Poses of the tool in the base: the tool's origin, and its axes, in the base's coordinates. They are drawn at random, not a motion.
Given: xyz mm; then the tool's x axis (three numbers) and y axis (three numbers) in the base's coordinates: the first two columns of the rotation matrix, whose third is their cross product.
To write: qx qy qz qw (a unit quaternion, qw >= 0); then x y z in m. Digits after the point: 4 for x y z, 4 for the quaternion.
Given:
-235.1 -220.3 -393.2 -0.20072 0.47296 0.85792 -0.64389 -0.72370 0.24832
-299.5 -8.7 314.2 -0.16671 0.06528 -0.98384 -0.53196 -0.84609 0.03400
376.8 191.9 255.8 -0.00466 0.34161 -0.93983 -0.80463 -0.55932 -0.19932
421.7 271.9 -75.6 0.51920 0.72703 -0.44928 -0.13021 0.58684 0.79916
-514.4 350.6 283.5 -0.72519 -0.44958 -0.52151 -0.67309 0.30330 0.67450
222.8 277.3 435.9 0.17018 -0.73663 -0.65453 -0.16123 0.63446 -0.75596
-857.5 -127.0 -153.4 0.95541 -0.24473 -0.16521 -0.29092 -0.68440 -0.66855
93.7 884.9 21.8 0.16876 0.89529 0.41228 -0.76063 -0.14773 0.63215
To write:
0.5180 -0.0825 0.7704 0.3624 -0.2351 -0.2203 -0.3932
-0.6131 0.1903 0.7397 0.2019 -0.2995 -0.0087 0.3142
-0.5651 0.2049 0.6785 0.4223 0.3768 0.1919 0.2558
0.3650 0.4087 0.2708 0.7914 0.4217 0.2719 -0.0756
-0.3514 0.7986 0.4742 0.1178 -0.5144 0.3506 0.2835
-0.3696 0.6073 -0.2148 0.6697 0.2228 0.2773 0.4359
-0.9172 0.1460 0.0313 0.3694 -0.8575 -0.1270 -0.1534
0.4063 0.0828 0.6393 0.6475 0.0937 0.8849 0.0218

